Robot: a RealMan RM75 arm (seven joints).
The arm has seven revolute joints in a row. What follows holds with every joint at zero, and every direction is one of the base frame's.
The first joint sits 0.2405 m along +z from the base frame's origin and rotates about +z.
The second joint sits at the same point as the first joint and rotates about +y.
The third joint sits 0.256 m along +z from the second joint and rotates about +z.
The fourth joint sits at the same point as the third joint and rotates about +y.
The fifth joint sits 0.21 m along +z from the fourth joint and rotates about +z.
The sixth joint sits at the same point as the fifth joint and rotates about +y.
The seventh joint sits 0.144 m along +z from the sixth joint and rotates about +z.
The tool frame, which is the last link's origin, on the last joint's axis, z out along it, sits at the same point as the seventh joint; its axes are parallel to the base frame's.
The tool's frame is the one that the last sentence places.
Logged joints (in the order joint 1, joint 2, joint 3, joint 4, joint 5, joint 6, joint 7), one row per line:
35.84 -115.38 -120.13 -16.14 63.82 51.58 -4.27
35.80 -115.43 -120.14 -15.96 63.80 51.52 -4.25
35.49 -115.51 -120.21 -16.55 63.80 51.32 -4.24
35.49 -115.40 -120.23 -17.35 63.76 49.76 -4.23
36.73 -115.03 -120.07 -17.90 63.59 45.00 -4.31
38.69 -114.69 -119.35 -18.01 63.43 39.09 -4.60
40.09 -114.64 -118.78 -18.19 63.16 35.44 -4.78
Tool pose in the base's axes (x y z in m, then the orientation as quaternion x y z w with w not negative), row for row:
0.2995 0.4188 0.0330 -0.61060 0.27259 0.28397 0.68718
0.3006 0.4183 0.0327 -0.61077 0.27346 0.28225 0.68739
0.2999 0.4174 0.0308 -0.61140 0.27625 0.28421 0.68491
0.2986 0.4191 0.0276 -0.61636 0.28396 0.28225 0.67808
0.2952 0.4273 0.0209 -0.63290 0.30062 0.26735 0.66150
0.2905 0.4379 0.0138 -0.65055 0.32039 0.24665 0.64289
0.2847 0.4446 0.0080 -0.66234 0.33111 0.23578 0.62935
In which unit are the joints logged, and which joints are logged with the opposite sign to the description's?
The joints are logged in degrees. Opposite sign: joint 2, joint 6.
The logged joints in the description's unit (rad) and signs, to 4 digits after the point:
0.6255 2.0138 -2.0967 -0.2817 1.1139 -0.9002 -0.0745
0.6248 2.0146 -2.0968 -0.2786 1.1135 -0.8992 -0.0742
0.6194 2.0160 -2.0981 -0.2889 1.1135 -0.8957 -0.0740
0.6194 2.0141 -2.0984 -0.3028 1.1128 -0.8685 -0.0738
0.6411 2.0077 -2.0956 -0.3124 1.1099 -0.7854 -0.0752
0.6753 2.0017 -2.0831 -0.3143 1.1071 -0.6822 -0.0803
0.6997 2.0008 -2.0731 -0.3175 1.1023 -0.6185 -0.0834

